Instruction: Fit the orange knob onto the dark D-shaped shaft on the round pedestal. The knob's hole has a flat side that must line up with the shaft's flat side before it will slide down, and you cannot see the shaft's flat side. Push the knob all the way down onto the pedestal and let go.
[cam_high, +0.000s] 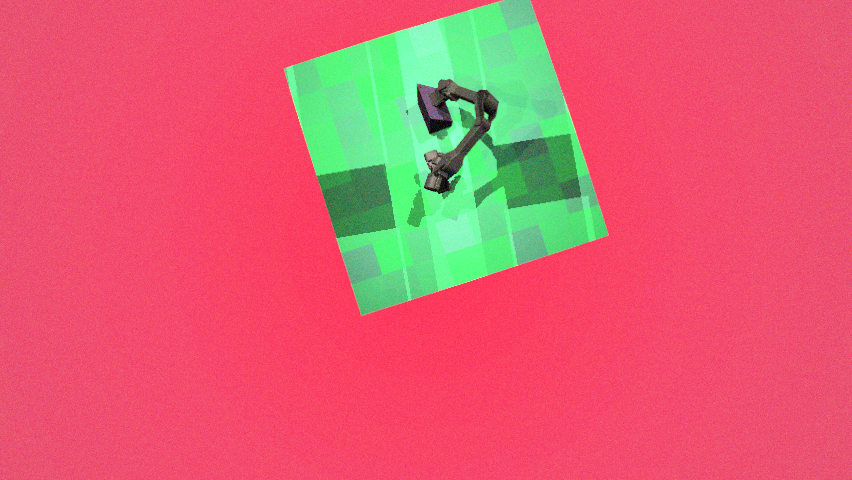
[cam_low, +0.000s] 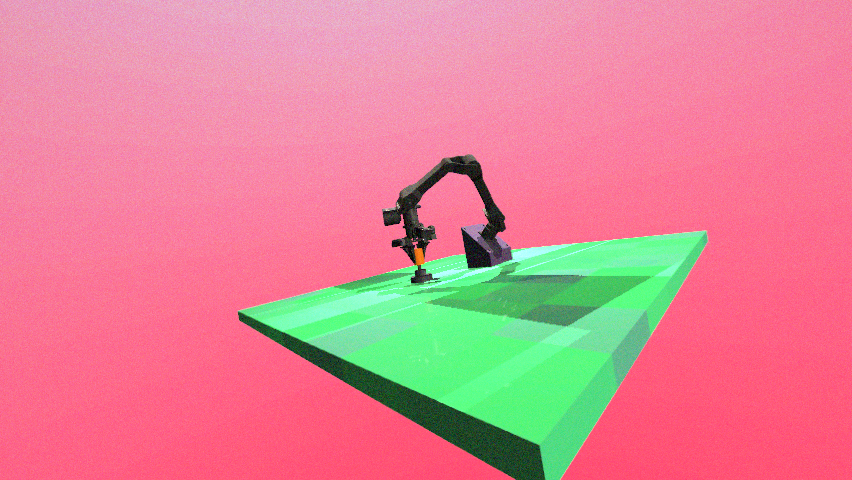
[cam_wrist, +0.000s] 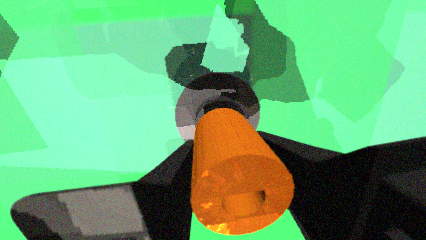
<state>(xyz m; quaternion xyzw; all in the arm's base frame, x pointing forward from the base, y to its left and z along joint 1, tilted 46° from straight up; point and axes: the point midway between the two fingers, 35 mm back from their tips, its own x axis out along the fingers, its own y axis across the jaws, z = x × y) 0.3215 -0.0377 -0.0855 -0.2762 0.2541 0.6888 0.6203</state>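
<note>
Right now the orange knob is 2 cm above my gripper tip. From my gripper tip the other things lie so: dark pedestal (4 cm below).
</note>
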